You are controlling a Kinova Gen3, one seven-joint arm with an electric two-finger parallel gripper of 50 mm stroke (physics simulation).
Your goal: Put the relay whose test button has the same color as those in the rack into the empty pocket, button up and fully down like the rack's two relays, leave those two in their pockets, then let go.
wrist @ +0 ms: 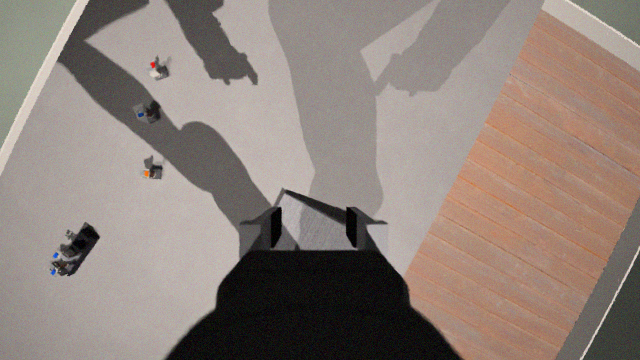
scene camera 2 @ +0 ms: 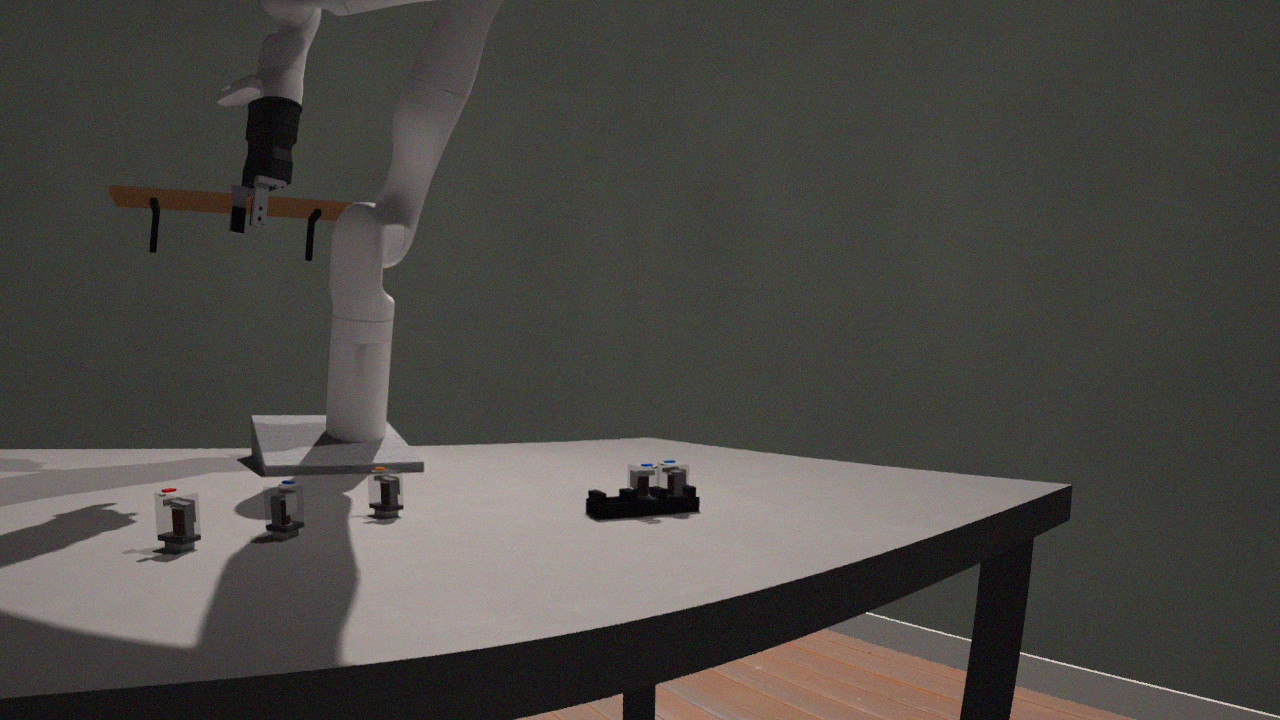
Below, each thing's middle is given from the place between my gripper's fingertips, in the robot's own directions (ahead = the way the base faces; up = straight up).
Now: the black rack (scene camera 2: 598, 505) 360 mm ahead of my hand, 400 mm to the left of it and 300 mm below it. Also, from my hand: red-button relay (scene camera 2: 177, 513) (420 mm ahead, 20 mm to the right, 290 mm below); then orange-button relay (scene camera 2: 385, 486) (310 mm ahead, 160 mm to the left, 290 mm below); then blue-button relay (scene camera 2: 283, 501) (380 mm ahead, 60 mm to the left, 290 mm below).
